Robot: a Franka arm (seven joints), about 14 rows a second.
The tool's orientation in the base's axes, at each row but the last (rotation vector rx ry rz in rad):
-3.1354, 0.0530, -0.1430
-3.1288, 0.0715, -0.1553
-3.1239, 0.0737, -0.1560
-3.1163, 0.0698, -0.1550
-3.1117, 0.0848, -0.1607
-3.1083, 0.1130, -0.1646
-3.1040, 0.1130, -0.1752
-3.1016, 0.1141, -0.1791
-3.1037, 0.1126, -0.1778
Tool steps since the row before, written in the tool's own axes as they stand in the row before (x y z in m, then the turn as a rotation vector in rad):
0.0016, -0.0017, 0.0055, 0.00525, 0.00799, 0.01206
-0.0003, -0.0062, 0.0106, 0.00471, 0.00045, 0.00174
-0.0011, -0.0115, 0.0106, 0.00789, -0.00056, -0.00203
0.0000, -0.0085, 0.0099, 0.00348, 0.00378, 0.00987
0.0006, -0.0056, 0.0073, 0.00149, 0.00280, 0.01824
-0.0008, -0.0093, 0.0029, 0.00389, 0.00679, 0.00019
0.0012, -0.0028, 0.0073, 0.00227, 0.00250, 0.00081
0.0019, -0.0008, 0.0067, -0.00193, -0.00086, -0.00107
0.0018, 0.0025, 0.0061, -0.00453, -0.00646, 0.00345
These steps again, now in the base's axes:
0.0022, 0.0017, -0.0053, 0.00605, -0.00815, -0.01156
0.0010, 0.0063, -0.0105, 0.00483, -0.00066, -0.00127
0.0005, 0.0117, -0.0105, 0.00767, 0.00016, 0.00281
0.0014, 0.0087, -0.0097, 0.00428, -0.00375, -0.00956
0.0016, 0.0057, -0.0070, 0.00322, -0.00248, -0.01806
0.0002, 0.0094, -0.0027, 0.00340, -0.00705, 0.00001
0.0022, 0.0029, -0.0070, 0.00216, -0.00264, -0.00064
0.0027, 0.0008, -0.0064, -0.00197, 0.00097, 0.00087
0.0023, -0.0025, -0.0059, -0.00364, 0.00687, -0.00371

